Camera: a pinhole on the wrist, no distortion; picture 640 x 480 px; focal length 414.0 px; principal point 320.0 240.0 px. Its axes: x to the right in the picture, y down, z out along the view. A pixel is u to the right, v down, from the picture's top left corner.
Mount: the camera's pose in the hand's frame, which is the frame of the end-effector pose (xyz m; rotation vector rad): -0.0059 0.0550 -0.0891 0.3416 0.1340 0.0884
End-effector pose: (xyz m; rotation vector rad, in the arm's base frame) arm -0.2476 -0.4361 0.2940 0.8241 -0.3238 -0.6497
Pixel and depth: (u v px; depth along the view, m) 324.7 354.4 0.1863
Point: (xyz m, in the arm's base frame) -0.2665 -0.4862 0.3927
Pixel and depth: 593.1 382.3 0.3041
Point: -0.1463 -0.6657 0.4899
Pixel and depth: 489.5 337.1 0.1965
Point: -0.2054 -0.5366 0.3936
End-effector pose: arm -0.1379 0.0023 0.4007 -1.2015 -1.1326 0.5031
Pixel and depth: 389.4 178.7 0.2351
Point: -0.2224 0.0949 0.4688
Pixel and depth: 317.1 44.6 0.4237
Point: -0.3872 0.0743 0.6613
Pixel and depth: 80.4 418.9 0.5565
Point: -0.7120 0.0700 0.2053
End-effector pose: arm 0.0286 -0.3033 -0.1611 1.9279 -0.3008 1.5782
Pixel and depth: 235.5 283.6 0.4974
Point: 0.3813 -0.4951 -0.2555
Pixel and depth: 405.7 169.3 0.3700
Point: 0.3060 -0.3189 -0.0987
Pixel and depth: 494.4 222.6 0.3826
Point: 0.3153 -0.3511 -0.0070
